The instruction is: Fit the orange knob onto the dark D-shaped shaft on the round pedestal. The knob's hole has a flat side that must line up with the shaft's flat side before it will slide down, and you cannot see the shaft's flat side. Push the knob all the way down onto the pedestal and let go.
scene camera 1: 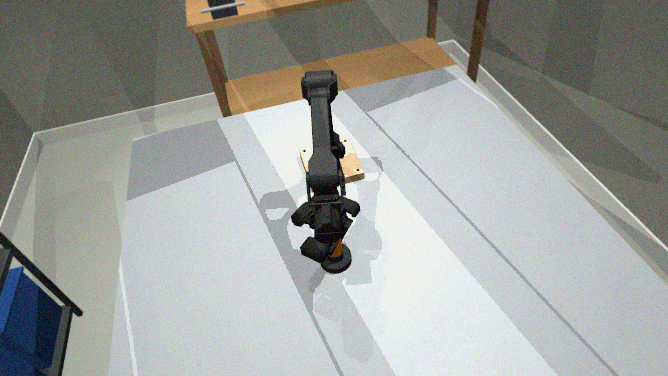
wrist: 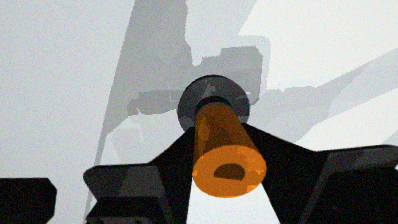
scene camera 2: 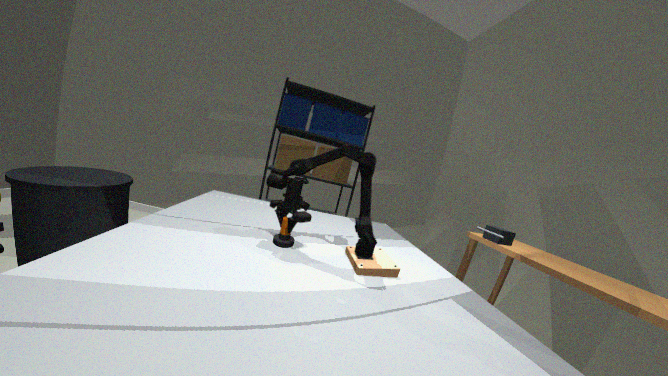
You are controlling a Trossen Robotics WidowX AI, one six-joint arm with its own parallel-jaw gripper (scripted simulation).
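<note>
The gripper (scene camera 1: 334, 248) is visible from the wrist as well, with the gripper (wrist: 217, 129) appearing there, and scene camera 2 has it too (scene camera 2: 285, 230). The wrist view takes in an orange knob (wrist: 226, 164), along with a pedestal (wrist: 207, 90).
</note>
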